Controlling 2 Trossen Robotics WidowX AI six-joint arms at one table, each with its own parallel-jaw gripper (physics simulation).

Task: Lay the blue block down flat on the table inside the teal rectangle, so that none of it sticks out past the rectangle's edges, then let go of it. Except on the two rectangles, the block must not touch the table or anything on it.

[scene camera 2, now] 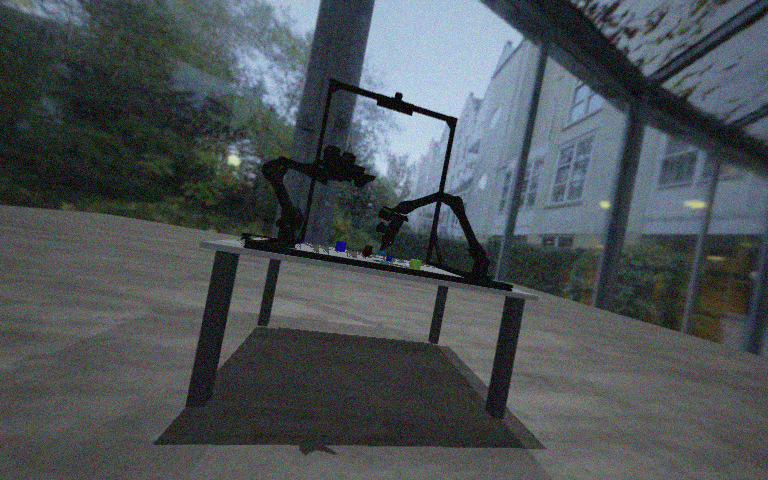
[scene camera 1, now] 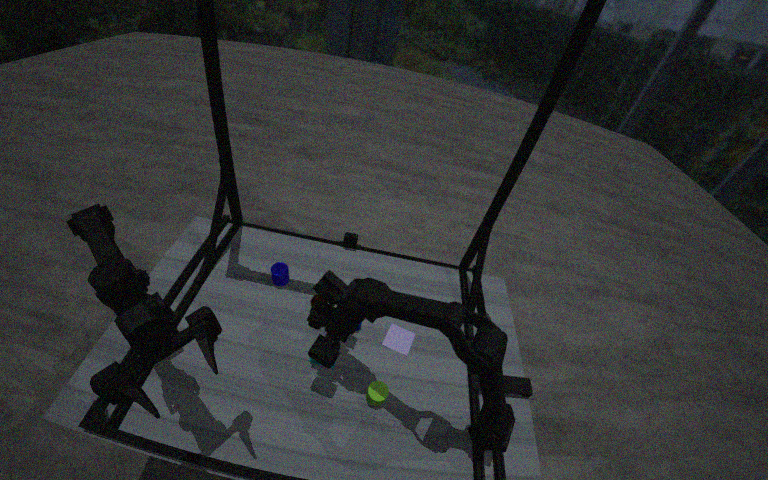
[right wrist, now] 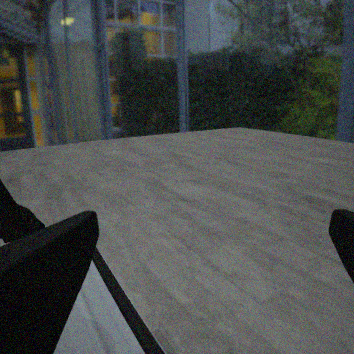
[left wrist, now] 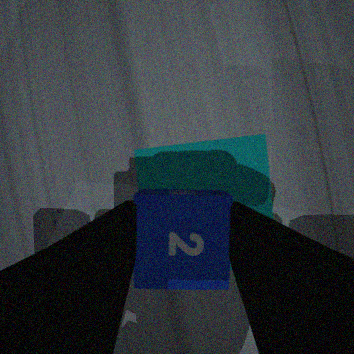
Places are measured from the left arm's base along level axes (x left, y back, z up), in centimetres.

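Where they show: left gripper, fingertip midpoint: [scene camera 2: 380, 251] [left wrist: 181, 212]; right gripper, fingertip midpoint: [scene camera 2: 370, 173] [scene camera 1: 188, 394] [right wrist: 214, 222]; left arm's base, link origin: [scene camera 2: 478, 277] [scene camera 1: 485, 436]; right arm's base, link origin: [scene camera 2: 284, 242].
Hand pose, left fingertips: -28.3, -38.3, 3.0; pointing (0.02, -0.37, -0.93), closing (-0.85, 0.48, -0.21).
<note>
Each offset is from my left fingertips to the top centre of the thing, as dx, dy, dz. "spot": to the spot under its first point.
My left gripper [scene camera 2: 384, 247] [left wrist: 181, 212] is shut on the blue block {+0.4, +0.7, +1.1} [scene camera 2: 382, 252] [left wrist: 182, 262], whose face marked 2 is turned to the left wrist camera. In scene camera 1 the block is hidden by the left arm. The teal rectangle {spot: -3.9, -0.6, -4.8} [left wrist: 256, 152] [scene camera 2: 383, 261] lies flat on the table below. In the left wrist view its far part shows beyond the block, partly in shadow, and the block hides its near part. The block hangs a little above it in scene camera 2. My right gripper [scene camera 1: 187, 394] [right wrist: 214, 222] is open and empty, high above the table.
A lavender rectangle {spot: -2.5, +22.6, -4.8} [scene camera 1: 399, 339] lies right of the left gripper in scene camera 1. A small blue cylinder {-8.0, +10.2, -1.8} [scene camera 1: 357, 326] [scene camera 2: 389, 258] is close by. A lime cylinder {+12.9, +12.7, -0.6} [scene camera 1: 377, 391] [scene camera 2: 415, 263], a larger blue cylinder {-26.3, -12.0, +0.4} [scene camera 1: 279, 274] [scene camera 2: 340, 246] and a dark brown object {-15.3, -0.1, +0.1} [scene camera 2: 367, 250] also stand there.
</note>
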